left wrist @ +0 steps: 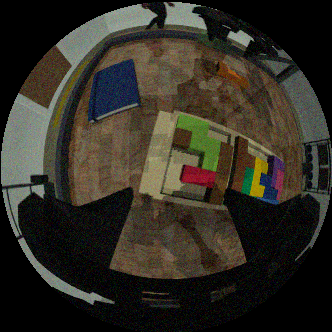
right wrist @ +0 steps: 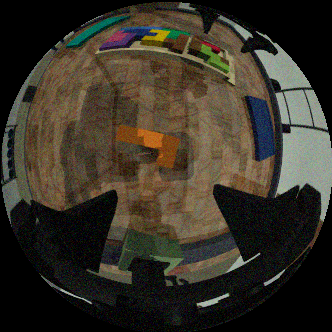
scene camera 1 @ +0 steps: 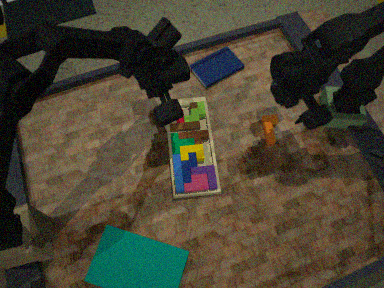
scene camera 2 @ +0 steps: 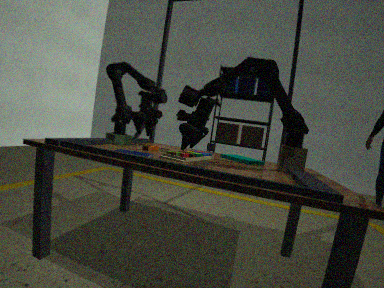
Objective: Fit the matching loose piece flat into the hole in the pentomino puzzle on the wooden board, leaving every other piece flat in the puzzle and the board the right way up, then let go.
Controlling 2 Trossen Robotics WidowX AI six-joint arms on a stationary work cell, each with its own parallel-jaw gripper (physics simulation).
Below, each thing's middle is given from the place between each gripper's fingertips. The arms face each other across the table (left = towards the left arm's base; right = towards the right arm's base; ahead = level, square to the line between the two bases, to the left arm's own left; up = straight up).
Right now my left hand is 50 mm to the left of the lime piece (left wrist: 208, 148), 30 mm past it and 30 mm above it. Also, from my left hand: teal sheet (scene camera 1: 119, 251) 330 mm behind, 220 mm to the left, 40 mm below; orange piece (right wrist: 167, 145) 220 mm to the right, 150 mm behind, 40 mm below; wooden puzzle board (scene camera 1: 208, 147) 100 mm behind, 40 mm below, 10 mm to the right.
Now: the orange piece 60 mm below my right hand, 40 mm to the left of it and 10 mm behind it. Round my right hand: teal sheet: 480 mm to the left, 190 mm behind, 60 mm below; then lime piece: 210 mm to the left, 110 mm ahead, 50 mm below; then wooden puzzle board: 250 mm to the left, 60 mm below, 40 mm ahead.
